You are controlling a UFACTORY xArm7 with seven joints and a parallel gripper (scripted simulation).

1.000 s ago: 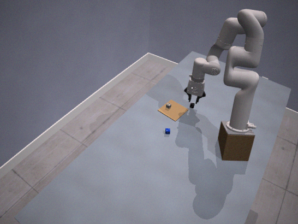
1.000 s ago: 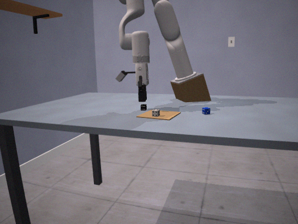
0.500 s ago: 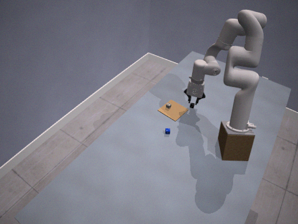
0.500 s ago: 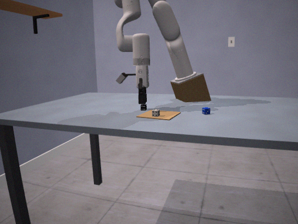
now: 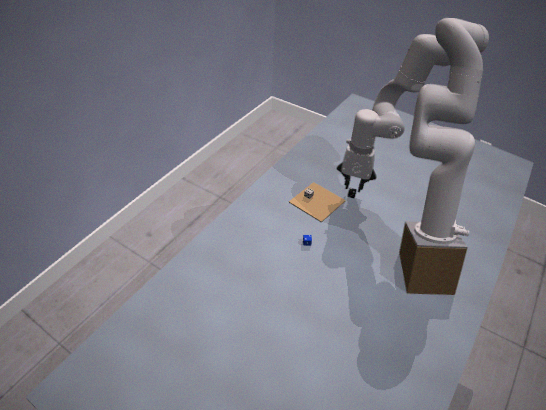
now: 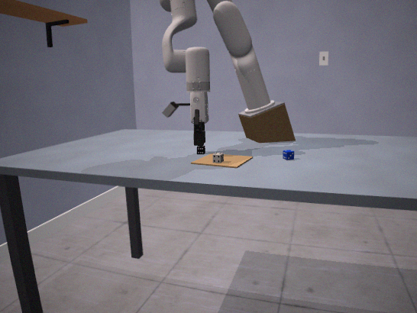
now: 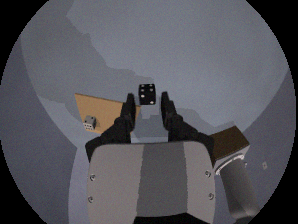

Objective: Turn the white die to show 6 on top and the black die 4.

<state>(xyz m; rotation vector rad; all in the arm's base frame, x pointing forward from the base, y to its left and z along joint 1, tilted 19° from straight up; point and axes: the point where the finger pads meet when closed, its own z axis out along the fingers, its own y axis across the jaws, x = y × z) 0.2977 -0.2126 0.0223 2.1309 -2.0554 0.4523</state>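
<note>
My gripper is now 40 mm above the black die. Round my hand: blue die 80 mm ahead, 280 mm to the left, 40 mm below; then white die 140 mm ahead, 70 mm to the left, 30 mm below; then mat 100 mm ahead, 80 mm to the left, 50 mm below.
</note>
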